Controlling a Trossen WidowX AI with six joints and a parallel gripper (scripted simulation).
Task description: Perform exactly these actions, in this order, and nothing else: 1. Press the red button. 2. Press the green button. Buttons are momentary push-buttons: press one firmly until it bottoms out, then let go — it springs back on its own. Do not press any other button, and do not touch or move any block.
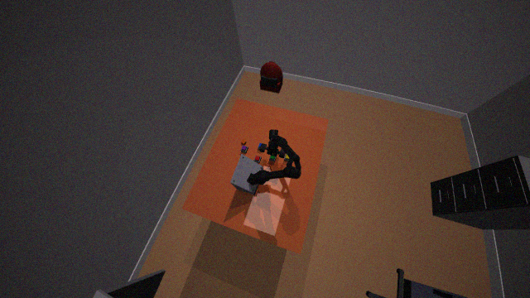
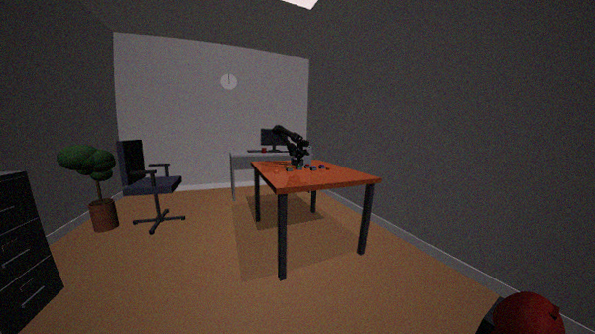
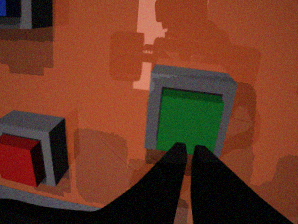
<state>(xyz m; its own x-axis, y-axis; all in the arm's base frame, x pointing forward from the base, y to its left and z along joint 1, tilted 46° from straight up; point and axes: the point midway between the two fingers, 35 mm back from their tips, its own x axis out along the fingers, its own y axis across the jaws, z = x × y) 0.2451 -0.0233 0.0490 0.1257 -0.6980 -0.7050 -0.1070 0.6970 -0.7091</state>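
Right now my gripper tip is 3 cm above the green button. The rest, counted from my gripper tip: purple button: 25 cm to the left, 3 cm below, 2 cm behind; red button: 11 cm to the left, 6 cm behind, 3 cm below; blue button: 13 cm to the left, 5 cm ahead, 3 cm below.
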